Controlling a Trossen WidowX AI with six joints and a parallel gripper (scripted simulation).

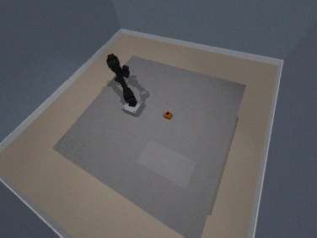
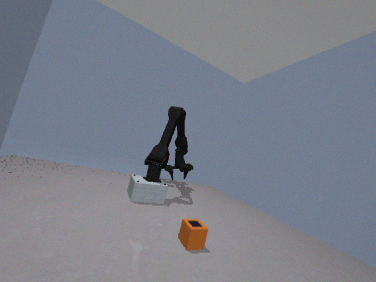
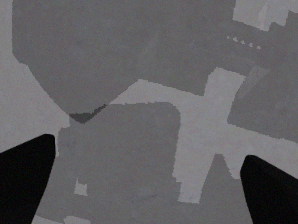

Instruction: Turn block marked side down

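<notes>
The orange block lies 560 mm ahead of my gripper tip and 330 mm to the right of it.
</notes>
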